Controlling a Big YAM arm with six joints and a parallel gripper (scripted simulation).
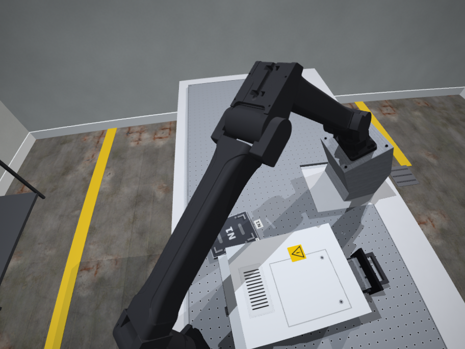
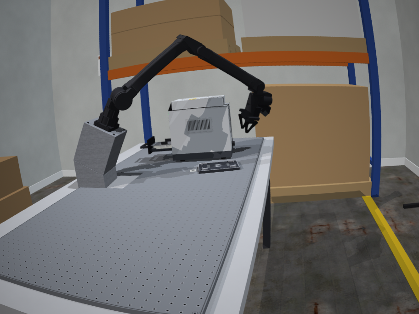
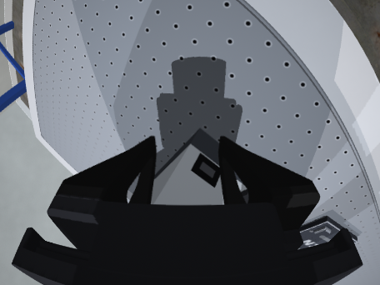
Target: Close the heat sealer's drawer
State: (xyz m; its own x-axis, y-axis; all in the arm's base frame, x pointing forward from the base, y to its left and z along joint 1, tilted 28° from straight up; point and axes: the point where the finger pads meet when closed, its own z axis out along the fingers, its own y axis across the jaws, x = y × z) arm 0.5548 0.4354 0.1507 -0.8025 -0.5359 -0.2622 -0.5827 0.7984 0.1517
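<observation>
Now: hand 400 mm past the black drawer, 90 mm to the left of it and 40 mm above it. From my hand the other things lie so: white tag 350 mm to the right, 220 mm behind, 100 mm below.
</observation>
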